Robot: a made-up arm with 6 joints.
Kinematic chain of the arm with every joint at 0, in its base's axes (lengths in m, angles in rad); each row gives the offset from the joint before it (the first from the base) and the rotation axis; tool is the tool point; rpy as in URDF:
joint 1: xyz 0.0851 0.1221 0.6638 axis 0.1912 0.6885 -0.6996
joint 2: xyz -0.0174 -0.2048 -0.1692 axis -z
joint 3: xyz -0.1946 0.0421 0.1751 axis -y
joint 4: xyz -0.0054 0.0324 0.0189 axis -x
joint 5: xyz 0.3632 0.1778 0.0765 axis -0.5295 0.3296 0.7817
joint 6: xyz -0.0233 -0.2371 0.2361 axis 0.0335 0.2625 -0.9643
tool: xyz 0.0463 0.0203 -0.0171 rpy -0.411 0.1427 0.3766
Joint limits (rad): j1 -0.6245..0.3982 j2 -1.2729..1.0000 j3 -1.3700..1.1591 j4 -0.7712..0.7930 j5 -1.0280..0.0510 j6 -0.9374..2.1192
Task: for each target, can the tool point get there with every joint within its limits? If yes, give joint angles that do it. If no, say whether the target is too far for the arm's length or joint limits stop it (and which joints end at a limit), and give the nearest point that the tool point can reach.
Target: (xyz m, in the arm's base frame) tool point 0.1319 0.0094 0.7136
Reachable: yes | joints -0.4710 0.0641 -0.8027 0.5695 -0.7425 1.8286
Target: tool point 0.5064 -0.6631 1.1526
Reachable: no: joint limits stop it (at a limit: joint 2, joint 3, joint 4, joint 5) | nearest point 0.1684 -0.3671 1.0550 | short by 0.460 m
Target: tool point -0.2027 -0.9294 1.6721
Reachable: no: too far | nearest point -0.0762 -0.3968 1.1468 | short by 0.759 m
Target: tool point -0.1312 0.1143 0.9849
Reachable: yes | joints 0.0776 0.3575 0.9669 0.6560 -0.5195 1.5367
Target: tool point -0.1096 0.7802 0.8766
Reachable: no: joint limits stop it (at a limit: joint 2, joint 3, joint 4, joint 6) | nearest point -0.1033 0.3209 1.0307 | short by 0.484 m
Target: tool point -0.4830 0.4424 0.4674
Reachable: no: joint limits stop it (at a limit: joint 1, joint 2, joint 3, joint 4, joint 5) | nearest point -0.2398 0.2111 0.4462 | short by 0.336 m
